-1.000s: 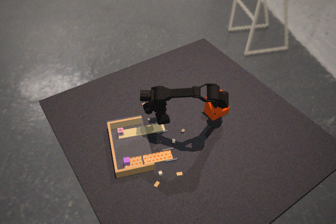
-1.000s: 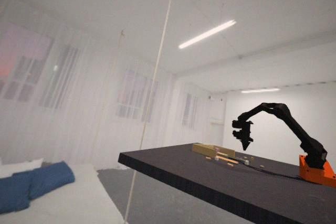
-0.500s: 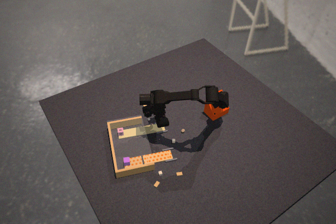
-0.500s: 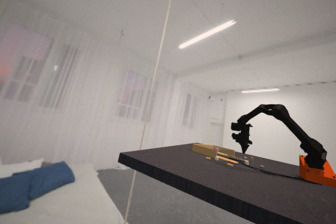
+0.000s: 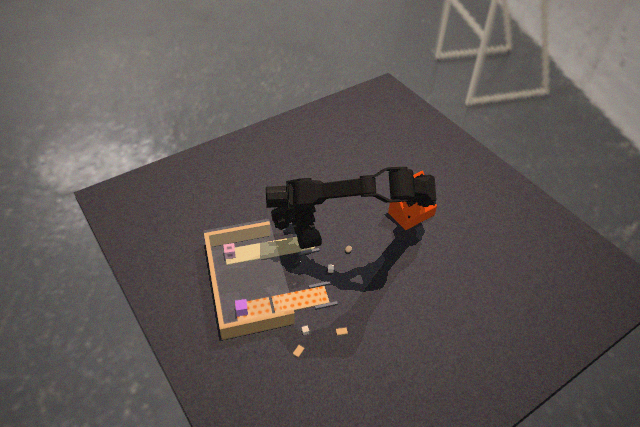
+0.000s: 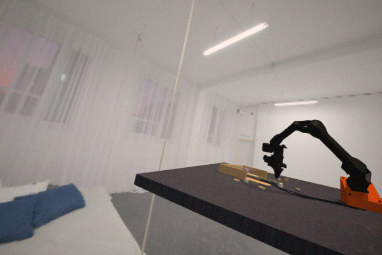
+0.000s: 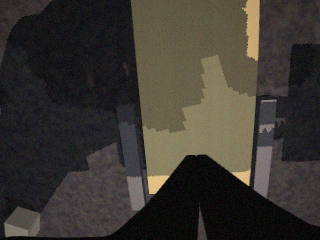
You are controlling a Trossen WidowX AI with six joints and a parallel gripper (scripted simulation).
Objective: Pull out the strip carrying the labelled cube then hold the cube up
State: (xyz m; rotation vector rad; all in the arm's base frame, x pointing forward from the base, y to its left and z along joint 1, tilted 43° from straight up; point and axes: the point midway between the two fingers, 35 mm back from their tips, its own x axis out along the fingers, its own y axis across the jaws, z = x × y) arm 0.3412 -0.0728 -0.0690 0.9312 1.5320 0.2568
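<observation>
My gripper tip is 90 mm short of the plain strip, 40 mm to the left of it and 20 mm above it. The rest, counted from my gripper tip: labelled cube: 190 mm ahead, 100 mm to the right, 10 mm below.
</observation>
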